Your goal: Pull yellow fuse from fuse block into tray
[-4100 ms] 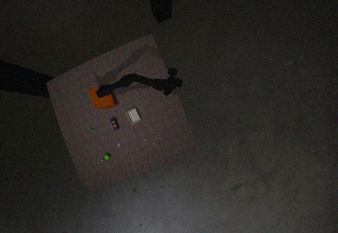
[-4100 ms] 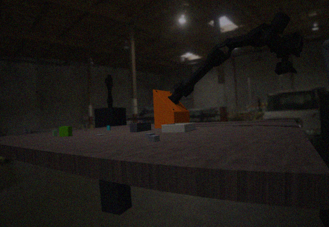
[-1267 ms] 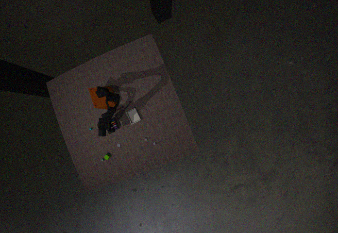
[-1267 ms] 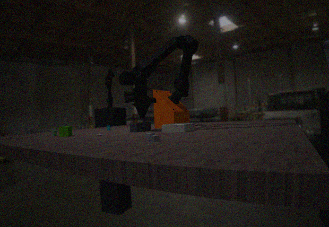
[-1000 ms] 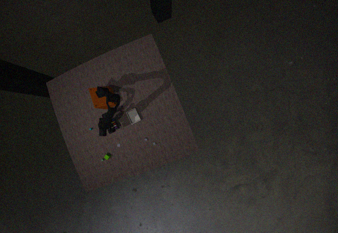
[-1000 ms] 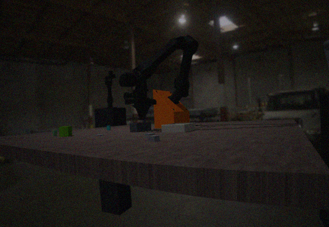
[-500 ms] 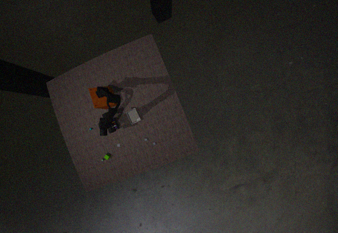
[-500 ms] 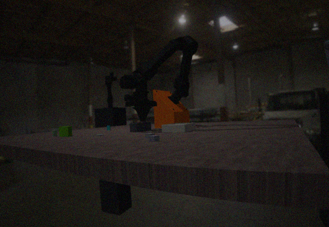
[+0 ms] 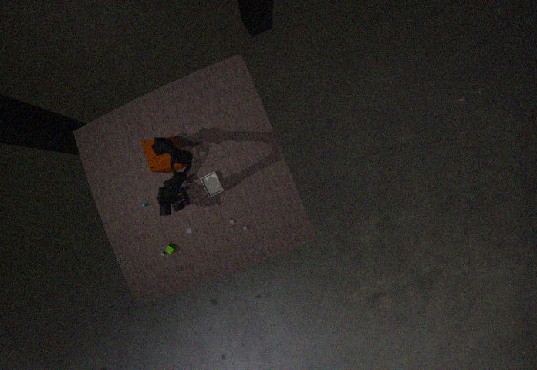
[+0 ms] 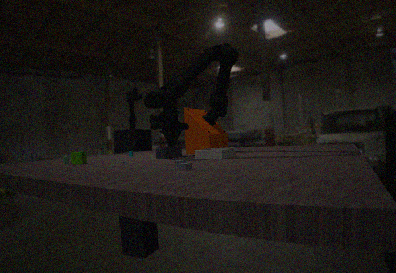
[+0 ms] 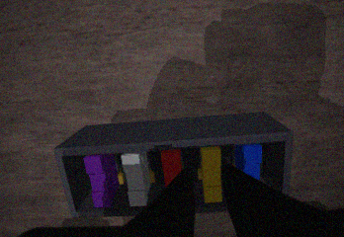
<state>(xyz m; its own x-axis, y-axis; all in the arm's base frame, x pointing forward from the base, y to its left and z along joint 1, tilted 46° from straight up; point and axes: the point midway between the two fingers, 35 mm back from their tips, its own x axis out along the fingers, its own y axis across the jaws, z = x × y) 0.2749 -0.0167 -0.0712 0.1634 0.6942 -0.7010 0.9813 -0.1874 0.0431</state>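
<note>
Right now my gripper tip is 4 cm short of the white tray, 20 cm to the right of it and 4 cm above it.
</note>
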